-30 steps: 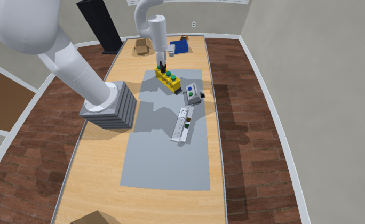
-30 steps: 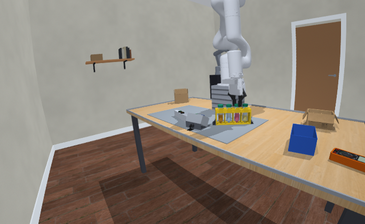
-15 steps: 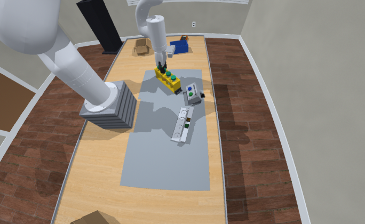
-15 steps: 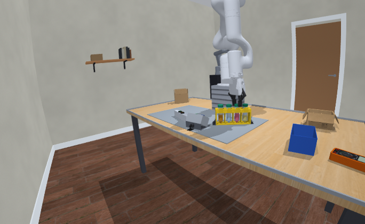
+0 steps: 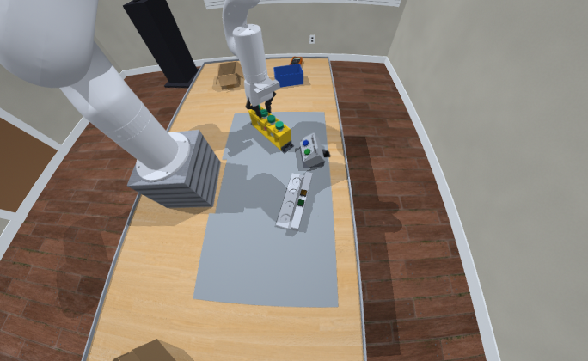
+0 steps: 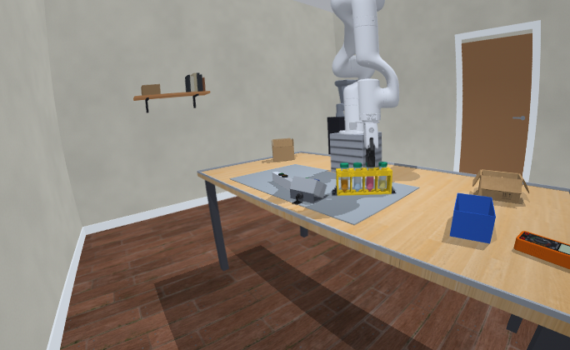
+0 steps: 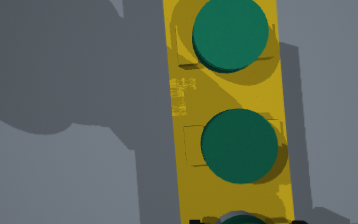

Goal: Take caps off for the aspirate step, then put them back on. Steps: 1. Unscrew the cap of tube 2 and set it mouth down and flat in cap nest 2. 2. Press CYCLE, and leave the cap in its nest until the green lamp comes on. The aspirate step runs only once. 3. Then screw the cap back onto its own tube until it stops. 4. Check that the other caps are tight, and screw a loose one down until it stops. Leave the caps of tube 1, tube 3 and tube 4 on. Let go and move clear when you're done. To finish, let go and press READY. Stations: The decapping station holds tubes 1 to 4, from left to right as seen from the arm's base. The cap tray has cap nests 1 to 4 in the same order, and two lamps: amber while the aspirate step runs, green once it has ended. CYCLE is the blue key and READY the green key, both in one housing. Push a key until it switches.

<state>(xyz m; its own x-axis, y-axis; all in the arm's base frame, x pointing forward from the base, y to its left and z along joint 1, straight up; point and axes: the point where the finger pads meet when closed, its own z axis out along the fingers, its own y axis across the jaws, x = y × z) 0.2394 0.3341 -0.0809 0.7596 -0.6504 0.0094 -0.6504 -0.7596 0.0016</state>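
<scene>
The green cap lies 10 mm below my hand. Also, from my hand: green key 210 mm ahead, 140 mm to the right, 60 mm below; then key housing 220 mm ahead, 110 mm to the right, 80 mm below; then blue key 200 mm ahead, 90 mm to the right, 60 mm below.
</scene>
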